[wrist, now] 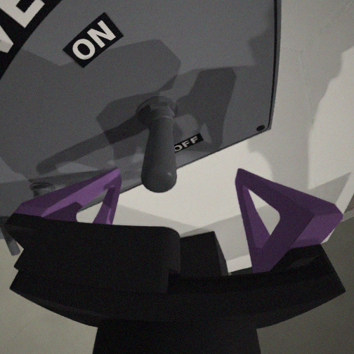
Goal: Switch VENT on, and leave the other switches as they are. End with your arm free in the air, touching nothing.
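A grey toggle lever (pixel 159 152) stands out from the dark grey panel (pixel 210 30). Its round tip hangs toward the OFF label (pixel 188 143), which it partly covers. The ON label (pixel 93 40) is on the panel's upper left. Part of a large nameplate (pixel 17 22) shows at the top left corner, with the letters "VE" in view. My gripper (pixel 177 174) is open, with its purple fingers wide apart. The lever's tip is seen between the two fingertips, nearer the left one, with space on both sides. I cannot tell how far the fingertips are from it in depth.
A second switch (pixel 42 189) shows partly behind the left finger, at the panel's lower left. A dark screw (pixel 260 128) sits at the panel's lower right corner. A pale wall (pixel 320 65) lies beyond the panel's right edge. Shadows of the arm fall on the panel.
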